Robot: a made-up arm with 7 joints. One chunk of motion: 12 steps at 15 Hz.
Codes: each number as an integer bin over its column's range. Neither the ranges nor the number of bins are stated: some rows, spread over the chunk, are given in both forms.
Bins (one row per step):
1: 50 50 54 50 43 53 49
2: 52 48 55 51 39 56 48
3: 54 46 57 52 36 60 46
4: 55 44 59 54 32 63 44
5: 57 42 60 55 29 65 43
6: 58 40 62 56 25 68 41
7: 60 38 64 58 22 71 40
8: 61 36 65 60 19 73 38
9: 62 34 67 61 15 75 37
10: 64 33 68 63 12 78 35
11: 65 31 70 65 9 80 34
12: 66 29 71 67 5 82 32
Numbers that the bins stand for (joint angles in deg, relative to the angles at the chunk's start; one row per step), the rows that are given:
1: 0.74 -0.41 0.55 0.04 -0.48 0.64 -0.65
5: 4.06 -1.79 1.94 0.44 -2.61 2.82 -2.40
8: 5.96 -2.82 3.10 0.85 -4.12 4.27 -3.87
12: 8.33 -4.02 4.49 1.41 -6.24 5.91 -5.63
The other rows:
2: 1.69 -0.76 0.78 0.12 -1.09 1.18 -0.94
3: 2.64 -1.10 1.24 0.20 -1.55 1.91 -1.53
4: 3.11 -1.44 1.71 0.36 -2.15 2.45 -2.11
6: 4.54 -2.13 2.40 0.53 -3.21 3.36 -2.99
7: 5.48 -2.47 2.87 0.69 -3.67 3.91 -3.28
9: 6.43 -3.16 3.57 0.93 -4.73 4.64 -4.16
10: 7.38 -3.33 3.80 1.09 -5.18 5.18 -4.75
11: 7.86 -3.68 4.26 1.25 -5.64 5.55 -5.04

